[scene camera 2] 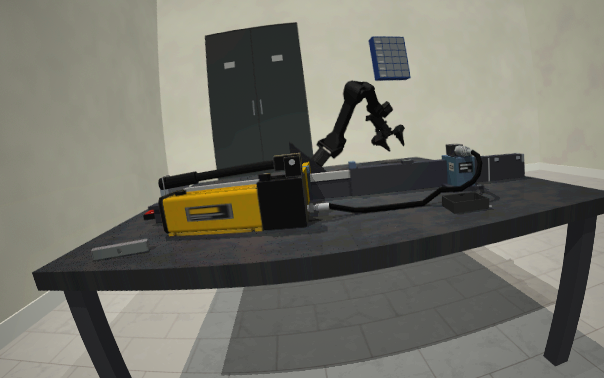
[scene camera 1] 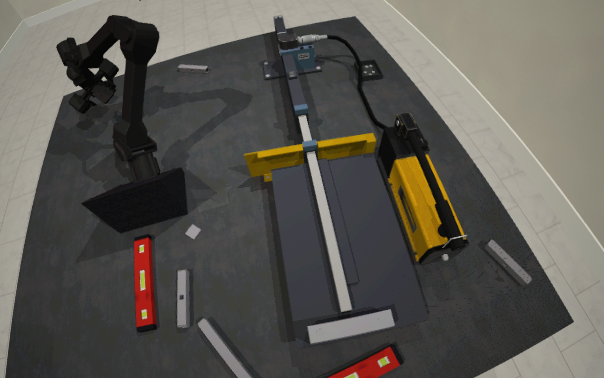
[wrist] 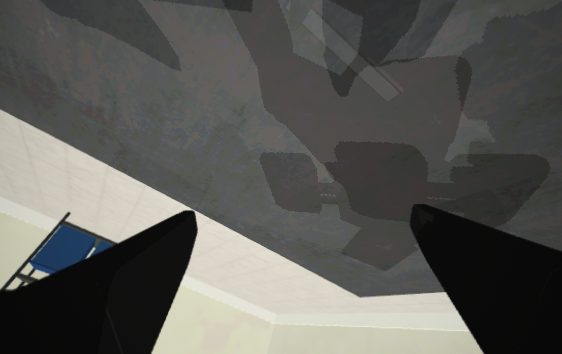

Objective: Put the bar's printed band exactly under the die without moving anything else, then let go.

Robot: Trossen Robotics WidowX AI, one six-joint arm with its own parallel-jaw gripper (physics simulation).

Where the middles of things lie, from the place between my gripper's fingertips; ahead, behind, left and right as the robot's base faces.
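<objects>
From the yellow and black pump unit (scene camera 2: 275,202), my hand is 1 cm above it, 69 cm short of it and 78 cm to the left of it.
</objects>
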